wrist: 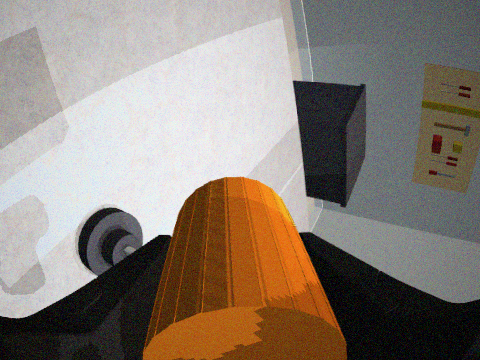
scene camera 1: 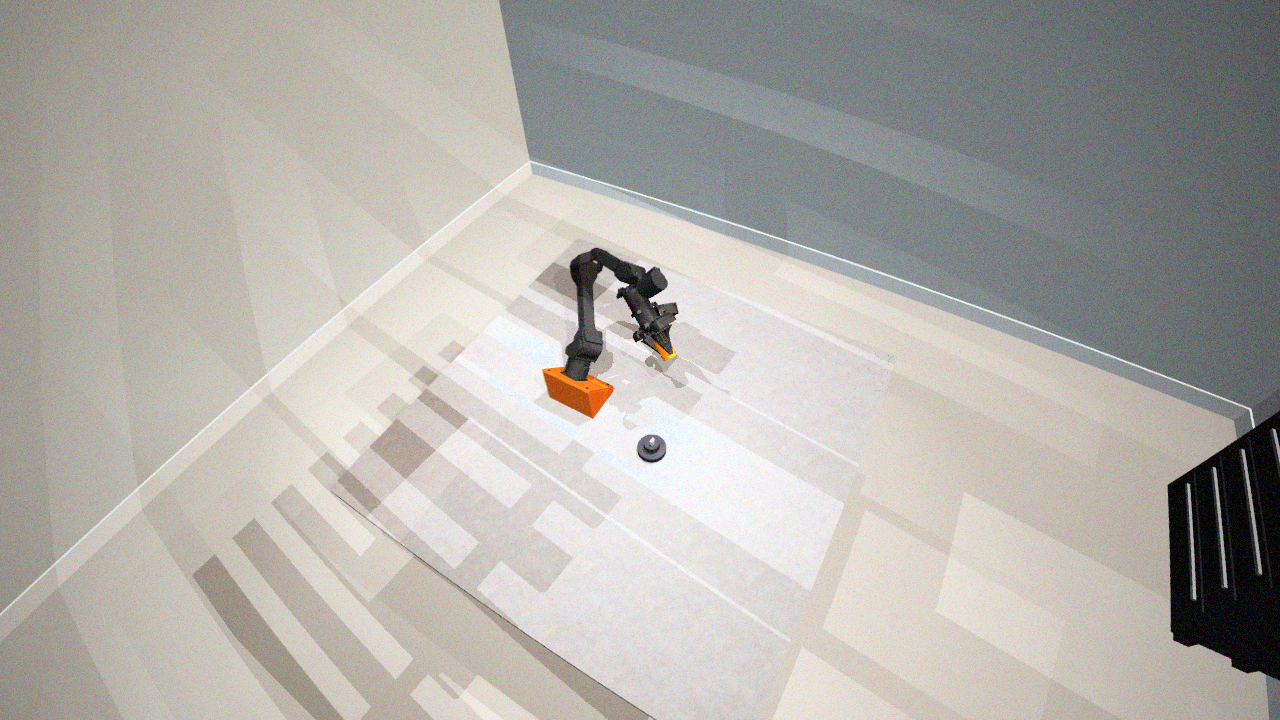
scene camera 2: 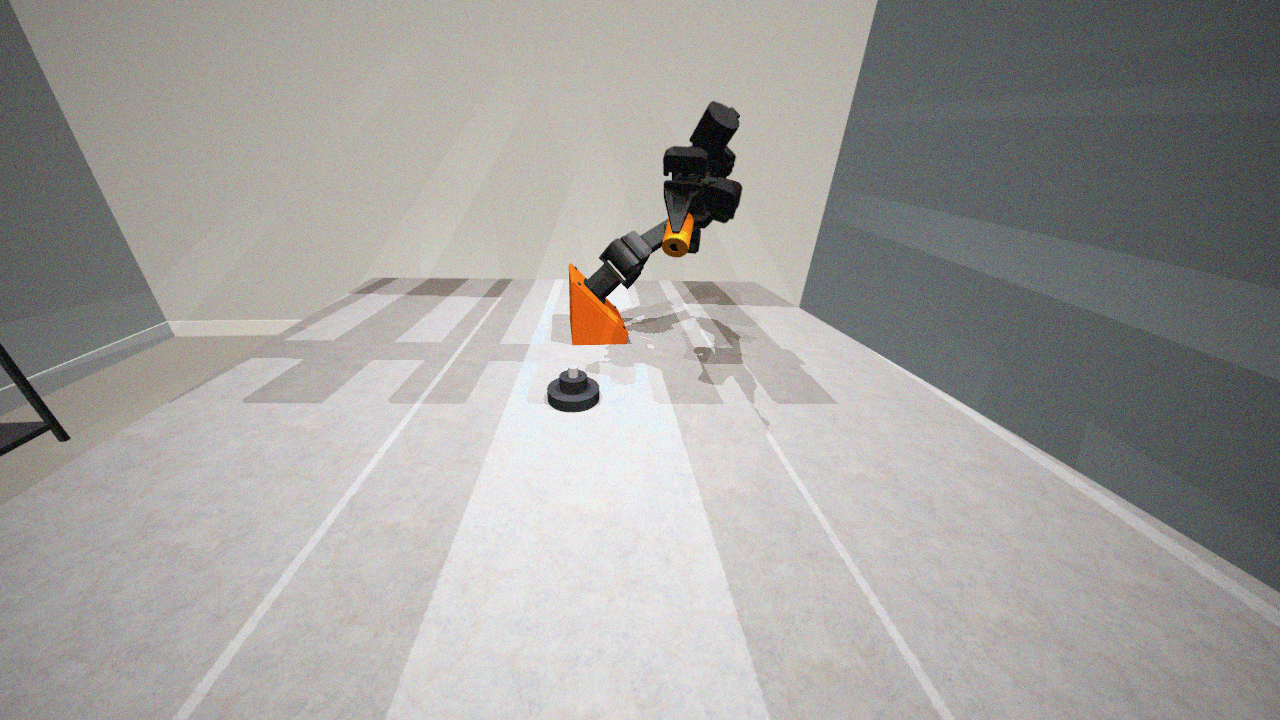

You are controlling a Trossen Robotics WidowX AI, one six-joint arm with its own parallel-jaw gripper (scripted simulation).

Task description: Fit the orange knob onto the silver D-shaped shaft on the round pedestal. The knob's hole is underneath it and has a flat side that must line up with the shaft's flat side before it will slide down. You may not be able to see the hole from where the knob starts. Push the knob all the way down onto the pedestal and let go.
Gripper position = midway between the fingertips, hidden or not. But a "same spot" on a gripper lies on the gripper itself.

gripper: wrist 234, 247; scene camera 1; scene camera 2
same spot on gripper: [scene camera 2: 681, 195] = [scene camera 1: 661, 332]
